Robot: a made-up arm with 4 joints.
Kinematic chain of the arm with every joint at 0, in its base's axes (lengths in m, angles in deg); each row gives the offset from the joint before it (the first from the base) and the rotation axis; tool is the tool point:
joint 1: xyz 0 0 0.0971 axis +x
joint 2: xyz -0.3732 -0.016 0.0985 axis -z
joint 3: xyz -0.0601 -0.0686 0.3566 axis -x
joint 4: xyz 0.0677 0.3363 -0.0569 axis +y
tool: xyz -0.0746 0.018 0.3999
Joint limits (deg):
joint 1: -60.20..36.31
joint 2: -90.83..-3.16
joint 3: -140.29..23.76
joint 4: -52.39..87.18
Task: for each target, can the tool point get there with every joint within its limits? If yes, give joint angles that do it. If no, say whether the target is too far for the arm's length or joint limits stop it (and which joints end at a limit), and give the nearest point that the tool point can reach.
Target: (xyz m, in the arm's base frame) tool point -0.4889 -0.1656 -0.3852
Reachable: no: joint limits stop it (at a limit: joint 1, joint 2, joint 3) | nearest point -0.4040 -0.7138 0.0899 | short by 0.730 m
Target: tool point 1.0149 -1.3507 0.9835
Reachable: no: too far | nearest point 0.0838 -0.5973 0.5784 | short by 1.264 m
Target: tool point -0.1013 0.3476 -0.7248
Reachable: no: joint limits stop it (at a limit: joint 1, joint 3, joint 4) | nearest point -0.2330 0.5238 -0.1204 | short by 0.643 m
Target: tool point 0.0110 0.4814 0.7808
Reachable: yes | joints -45.28 -48.42 -87.50 32.10
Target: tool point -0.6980 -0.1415 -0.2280
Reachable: no: joint limits stop it (at a limit: joint 1, joint 3, joint 4) | nearest point -0.7230 -0.5194 0.2485 | short by 0.609 m
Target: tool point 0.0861 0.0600 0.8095
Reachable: yes | joints -27.20 -35.01 -114.30 43.57
